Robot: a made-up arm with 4 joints.
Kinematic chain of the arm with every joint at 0, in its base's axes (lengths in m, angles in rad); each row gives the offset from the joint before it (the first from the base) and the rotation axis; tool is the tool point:
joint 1: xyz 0 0 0.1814 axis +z
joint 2: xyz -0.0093 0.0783 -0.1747 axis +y
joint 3: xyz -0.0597 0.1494 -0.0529 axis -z
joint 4: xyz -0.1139 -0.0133 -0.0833 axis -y
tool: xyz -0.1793 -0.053 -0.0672
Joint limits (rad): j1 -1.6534..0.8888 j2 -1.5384..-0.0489 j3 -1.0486..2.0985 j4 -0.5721..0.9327
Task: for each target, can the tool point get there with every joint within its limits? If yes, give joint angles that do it. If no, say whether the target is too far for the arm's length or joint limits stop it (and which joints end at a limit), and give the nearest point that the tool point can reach.
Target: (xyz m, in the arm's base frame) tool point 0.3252 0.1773 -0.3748
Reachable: yes | joints -1.0145 -1.0957 0.7132 -0.0101
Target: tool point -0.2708 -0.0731 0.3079
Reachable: no: joint limits stop it (at a limit: joint 2, joint 4) | nearest point -0.2508 -0.0677 -0.1013 | short by 0.410 m
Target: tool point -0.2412 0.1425 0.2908
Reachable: no: joint limits stop it (at a limit: joint 1, joint 2, joint 3, joint 4) | nearest point -0.3495 0.3964 0.0382 | short by 0.374 m
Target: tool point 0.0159 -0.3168 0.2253
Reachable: no: joint limits stop it (at a limit: joint 1, joint 2, joint 3, joint 4) | nearest point 0.0245 -0.3111 -0.0890 | short by 0.314 m
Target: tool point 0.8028 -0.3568 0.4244
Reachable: no: too far | nearest point 0.5049 -0.2129 0.0353 | short by 0.511 m
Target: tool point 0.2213 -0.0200 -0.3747
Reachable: yes | joints -1.0217 -1.0838 0.0811 0.7087
